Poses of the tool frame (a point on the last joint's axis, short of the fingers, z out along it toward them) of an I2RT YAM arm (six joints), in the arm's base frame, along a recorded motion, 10 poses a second.
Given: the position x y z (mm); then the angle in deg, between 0 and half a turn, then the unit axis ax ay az.
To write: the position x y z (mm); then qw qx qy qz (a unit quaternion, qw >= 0). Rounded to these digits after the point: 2 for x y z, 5 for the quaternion.
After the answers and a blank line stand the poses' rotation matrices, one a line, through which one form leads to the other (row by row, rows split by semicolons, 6 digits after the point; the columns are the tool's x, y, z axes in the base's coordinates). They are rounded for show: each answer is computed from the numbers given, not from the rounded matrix.
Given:
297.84 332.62 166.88 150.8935 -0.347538 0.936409 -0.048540
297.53 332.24 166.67 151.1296 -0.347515 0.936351 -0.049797
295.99 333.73 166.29 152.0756 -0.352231 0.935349 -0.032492
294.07 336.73 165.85 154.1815 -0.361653 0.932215 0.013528
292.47 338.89 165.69 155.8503 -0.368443 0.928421 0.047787
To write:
297.84 332.62 166.88 0.25128 -0.33639 0.90636 -0.04698
297.53 332.24 166.67 0.24928 -0.33654 0.90679 -0.04822
295.99 333.73 166.29 0.24128 -0.34182 0.90771 -0.03153
294.07 336.73 165.85 0.22341 -0.35251 0.90865 0.01319
292.47 338.89 165.69 0.20919 -0.36029 0.90788 0.04673

-0.647405 -0.586166 0.487110; -0.633389 0.769273 0.083888; -0.423893 -0.254221 -0.869302
-0.649190 -0.586307 0.484558; -0.634394 0.768825 0.080331; -0.419639 -0.255251 -0.871063
-0.649879 -0.605341 0.459586; -0.635774 0.764324 0.107708; -0.416473 -0.222196 -0.881578
-0.651649 -0.646514 0.396703; -0.634731 0.751123 0.181471; -0.415296 -0.133545 -0.899830
-0.652860 -0.673753 0.346165; -0.634652 0.736013 0.235588; -0.413510 -0.065888 -0.908112

